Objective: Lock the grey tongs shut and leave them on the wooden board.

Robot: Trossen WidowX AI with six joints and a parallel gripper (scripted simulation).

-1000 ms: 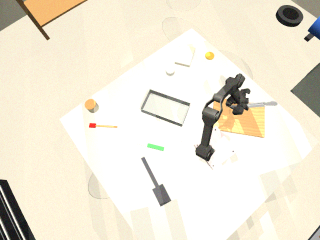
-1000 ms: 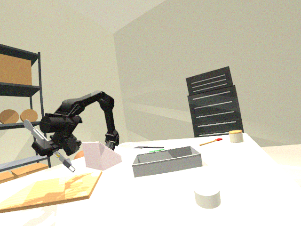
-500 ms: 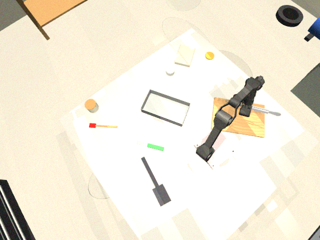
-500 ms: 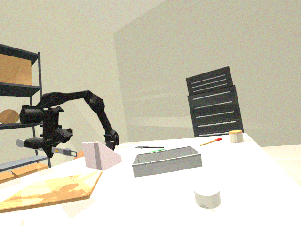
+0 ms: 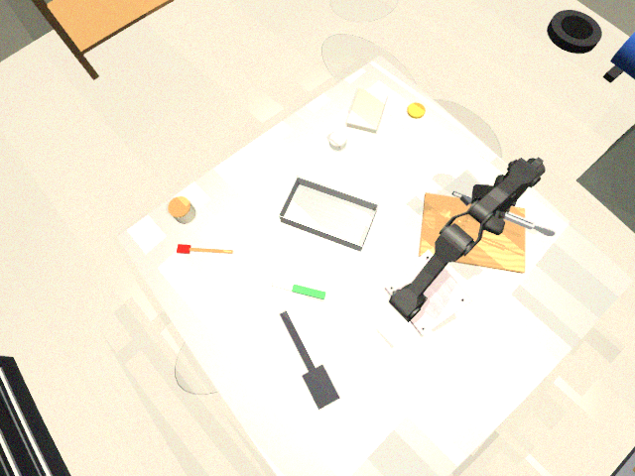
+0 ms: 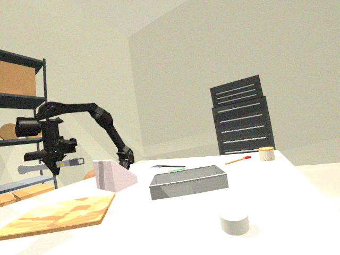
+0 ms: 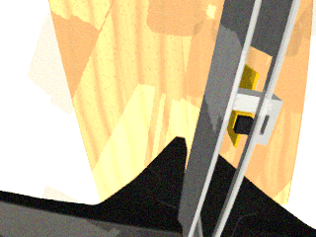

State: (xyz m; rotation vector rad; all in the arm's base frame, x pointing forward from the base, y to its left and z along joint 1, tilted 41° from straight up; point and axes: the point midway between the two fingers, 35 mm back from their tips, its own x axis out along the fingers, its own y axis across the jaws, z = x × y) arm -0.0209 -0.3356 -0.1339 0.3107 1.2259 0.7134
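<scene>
The wooden board lies 150 mm below my gripper tip. Also, from my gripper tip: yellow disc: 470 mm ahead, 270 mm to the right, 150 mm below; grey roasting tin: 410 mm ahead, 300 mm to the left, 130 mm below; cream slab: 610 mm ahead, 140 mm below, 130 mm to the right.
</scene>
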